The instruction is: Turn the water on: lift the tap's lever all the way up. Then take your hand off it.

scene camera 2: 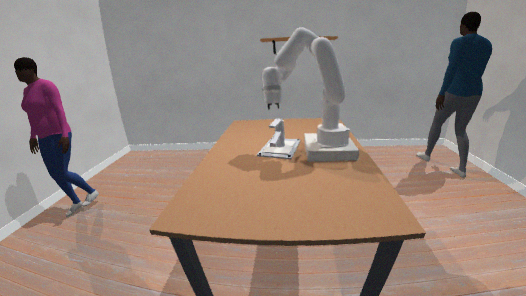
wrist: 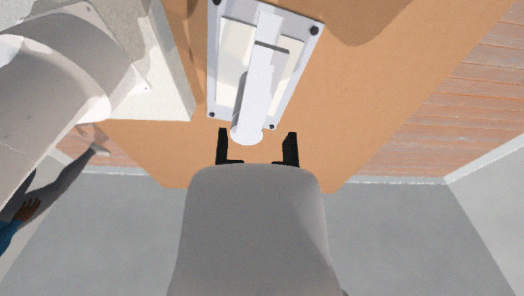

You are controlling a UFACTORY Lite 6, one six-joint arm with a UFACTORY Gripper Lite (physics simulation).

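Places are measured from the arm's base along level axes (x ahead, y left, z up), in centimetres.
Pixels of known places: hand, tool point: (scene camera 2: 273, 106) (wrist: 256, 150); arm's base, link origin: (scene camera 2: 329, 142) (wrist: 94, 59).
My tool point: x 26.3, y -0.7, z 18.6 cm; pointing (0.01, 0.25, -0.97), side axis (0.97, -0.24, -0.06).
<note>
For each thing: its top centre in the pictures, then the offset to it from my tool point. "spot": a spot on its surface instead. Level surfaces: height alone.
- white tap, surface spot: (wrist: 247, 134) spot: dz -8.1, dx -2.7, dy -7.4 cm
- lever, top centre: (wrist: 255, 106) (scene camera 2: 275, 122) dz -8.1, dx -0.9, dy -3.0 cm
- wooden table, surface height: dz -23.7 cm
The white tap (scene camera 2: 280, 135) (wrist: 247, 134) stands upright on a white base plate (scene camera 2: 262, 154) (wrist: 212, 90) with dark screws at its corners. Its upper arm, which looks like the lever (scene camera 2: 275, 123) (wrist: 257, 80), points away from the column, roughly level in the scene view; its exact angle is hard to tell. A lower arm juts out beneath it. My gripper (scene camera 2: 273, 106) (wrist: 257, 133) is open, with nothing held. It hangs above the tap, clear of it in the scene view. In the wrist view the column's rounded top shows between the black fingers, farther down.
The arm's pale base block (scene camera 2: 332, 153) (wrist: 165, 102) stands beside the plate. The wooden table (scene camera 2: 280, 205) (wrist: 360, 90) carries both. A wall shelf (scene camera 2: 327, 38) is behind the arm. A person in pink (scene camera 2: 45, 107) stands left and one in blue (scene camera 2: 470, 65) right, off the table.
</note>
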